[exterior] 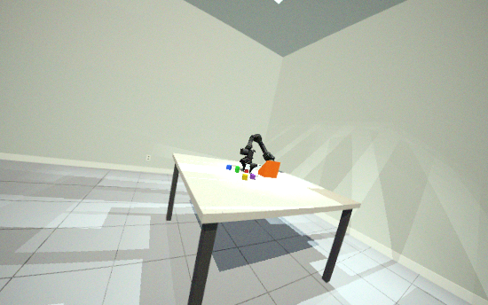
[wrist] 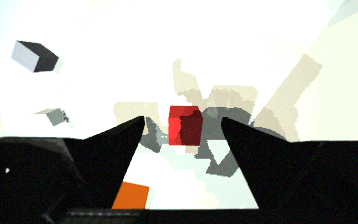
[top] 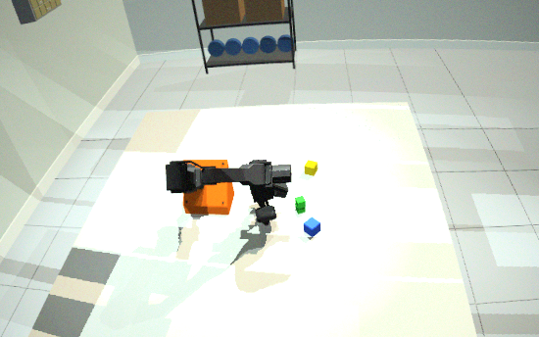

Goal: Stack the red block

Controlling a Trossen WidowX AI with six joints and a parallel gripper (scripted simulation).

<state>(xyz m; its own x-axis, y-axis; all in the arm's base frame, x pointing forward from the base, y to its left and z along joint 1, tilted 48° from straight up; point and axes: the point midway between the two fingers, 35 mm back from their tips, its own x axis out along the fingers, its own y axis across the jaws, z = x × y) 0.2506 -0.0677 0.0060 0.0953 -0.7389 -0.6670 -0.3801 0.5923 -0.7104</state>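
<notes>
My gripper tip is now 170 mm short of the blue block, 40 mm to the left of it and 10 mm below it. From my gripper tip the other things lie so: red block 10 mm above; then purple block 210 mm to the left, 40 mm ahead, 10 mm above; then small grey cube 130 mm to the left, 10 mm ahead.
</notes>
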